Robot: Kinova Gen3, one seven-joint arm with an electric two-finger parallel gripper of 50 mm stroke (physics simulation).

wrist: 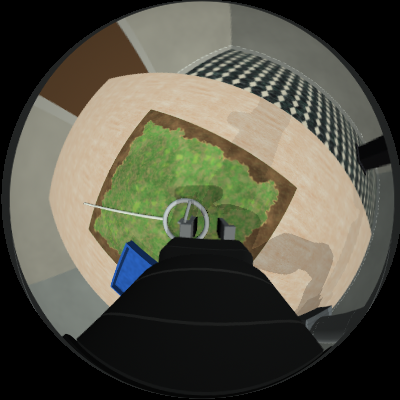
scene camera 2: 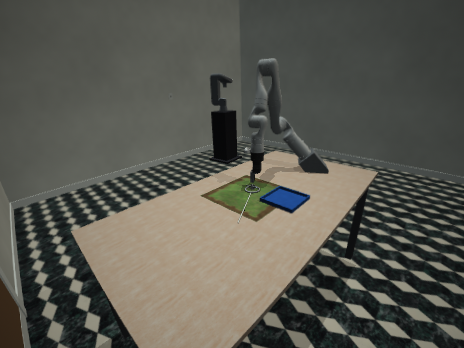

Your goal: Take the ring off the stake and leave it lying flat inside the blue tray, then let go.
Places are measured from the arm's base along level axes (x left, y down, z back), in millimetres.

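Where they show: gripper, fingertip midpoint: (wrist: 206, 223) (scene camera 2: 252, 181); arm's base, link origin: (scene camera 2: 305, 155).
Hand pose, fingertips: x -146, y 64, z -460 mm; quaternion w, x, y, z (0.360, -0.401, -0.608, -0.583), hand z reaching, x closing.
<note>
Each offset is from my fingertips to the top centre of the thing. "*": to the spot under its first point. Level surfaces: height alone.
The grey ring @(dx +23, dy +28, dz -37 mm) (scene camera 2: 252, 192) (wrist: 171, 205) is around a thin upright grey stake (wrist: 188, 212) over the green mat. A long thin pale rod @(* dx +106, dy +30, dz -236 mm) (scene camera 2: 244, 207) (wrist: 125, 212) runs outward from beside the ring. My gripper (scene camera 2: 252, 180) (wrist: 206, 223) points down at the ring, its fingers partly open. In the wrist view one finger overlaps the inside of the ring and the other is outside, with the ring's side between them and space around it. The blue tray @(dx +233, dy +15, dz -42 mm) (scene camera 2: 286, 198) (wrist: 131, 267) lies beside the mat; my gripper's body hides part of it in the wrist view.
The green mat with brown edges @(dy +36 mm) (scene camera 2: 227, 197) (wrist: 165, 155) lies on the wooden table @(dy +37 mm) (scene camera 2: 175, 250) (wrist: 75, 180). The arm's base (scene camera 2: 313, 164) is at the table's far end. A black pedestal (scene camera 2: 224, 135) with a smaller arm on it stands beyond the table.
</note>
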